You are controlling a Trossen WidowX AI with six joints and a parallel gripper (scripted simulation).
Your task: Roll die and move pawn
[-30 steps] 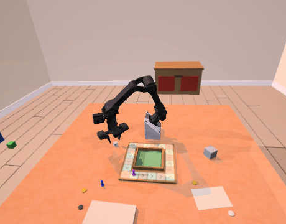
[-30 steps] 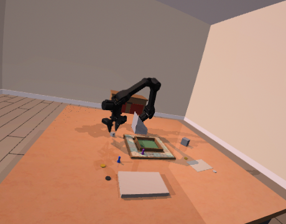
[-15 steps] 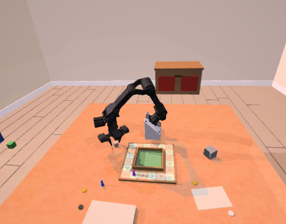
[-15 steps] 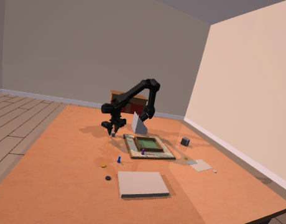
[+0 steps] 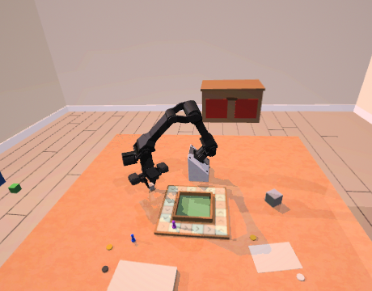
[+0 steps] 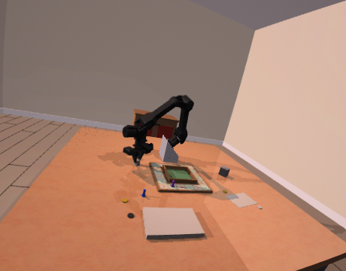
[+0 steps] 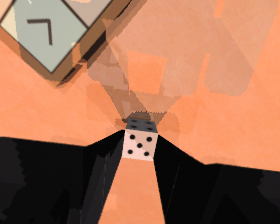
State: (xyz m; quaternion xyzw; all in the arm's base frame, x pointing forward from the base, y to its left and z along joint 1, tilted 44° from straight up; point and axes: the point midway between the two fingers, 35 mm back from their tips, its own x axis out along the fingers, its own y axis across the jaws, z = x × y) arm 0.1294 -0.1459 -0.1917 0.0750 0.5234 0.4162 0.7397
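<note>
Now: gripper tip 25 cm short of the purple pawn, 13 cm to the right of it and 2 cm below it. The rest, counted from my gripper tip: green dice tray 21 cm to the left, 14 cm ahead; then blue pawn 30 cm ahead, 3 cm to the right; then white die right at my gripper tip.
</note>
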